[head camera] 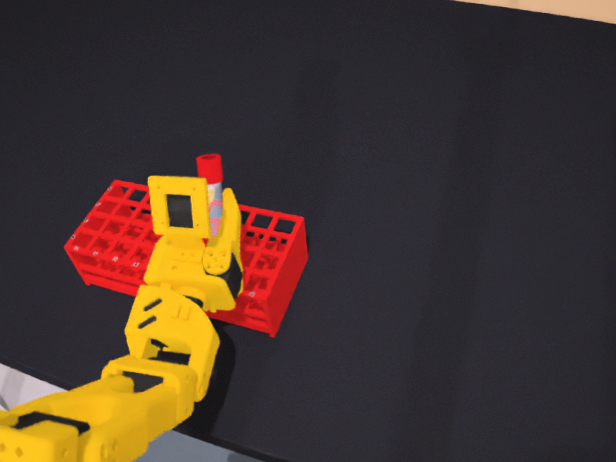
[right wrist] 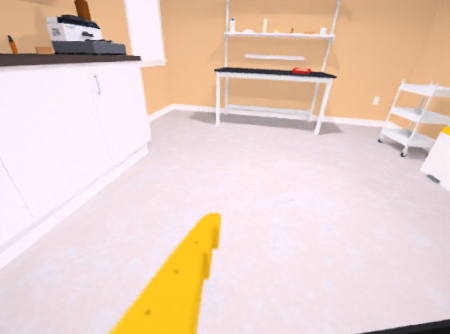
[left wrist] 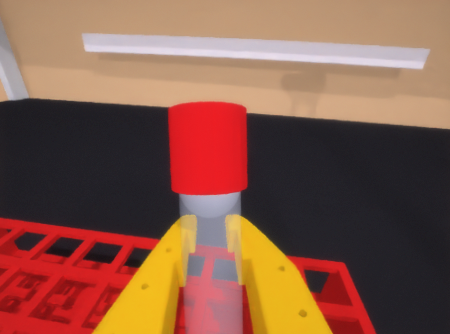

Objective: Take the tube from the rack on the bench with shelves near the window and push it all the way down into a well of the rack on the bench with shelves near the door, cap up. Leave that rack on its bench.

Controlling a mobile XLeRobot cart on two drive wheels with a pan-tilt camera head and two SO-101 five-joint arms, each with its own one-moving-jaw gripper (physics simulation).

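Places are measured from the left arm's base along level axes (x right, y ahead, z up), in metres.
Pixels of known places: left end effector, tool point: (head camera: 213, 192) (left wrist: 195, 228); right end effector, tool point: (right wrist: 219, 226).
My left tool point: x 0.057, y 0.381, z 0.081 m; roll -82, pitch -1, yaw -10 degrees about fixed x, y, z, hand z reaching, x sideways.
Behind a point stands the place of what it marks.
A clear tube with a red cap (head camera: 210, 169) @(x 0.063, y 0.370, z 0.117 m) (left wrist: 208, 148) @(x 0.059, y 0.368, z 0.115 m) stands nearly upright, cap up, over the red rack (head camera: 290, 280) @(x 0.116, y 0.341, z 0.009 m) (left wrist: 327, 311) @(x 0.107, y 0.364, z 0.044 m). My left gripper (head camera: 216, 212) @(x 0.057, y 0.381, z 0.081 m) (left wrist: 211, 235) @(x 0.057, y 0.381, z 0.081 m) is shut on the tube below its cap. The jaws and arm hide the tube's lower end in the head view, so I cannot tell whether it is in a well. The rack stands on the black bench top (head camera: 425, 250) @(x 0.241, y 0.386, z -0.012 m) (left wrist: 325, 190) @(x 0.233, y 0.516, z -0.012 m). My right gripper shows one notched jaw in the right wrist view; it is open and empty. Another bench (right wrist: 270, 73) @(x -0.610, y -2.898, z -0.024 m) there bears a small red rack (right wrist: 301, 70) @(x -1.009, y -2.879, z 0.001 m).
A white rail (left wrist: 255, 50) @(x 0.254, y 0.905, z 0.157 m) is on the wall behind the bench in the left wrist view. In the right wrist view, a white cabinet (right wrist: 75, 125) @(x 1.032, y -1.462, z -0.238 m) with a machine (right wrist: 80, 37) @(x 1.140, y -2.036, z 0.245 m) stands at left, a shelf (right wrist: 280, 35) @(x -0.839, y -3.370, z 0.425 m) hangs above the far bench, and a white cart (right wrist: 415, 113) @(x -2.334, y -2.357, z -0.374 m) stands at right.
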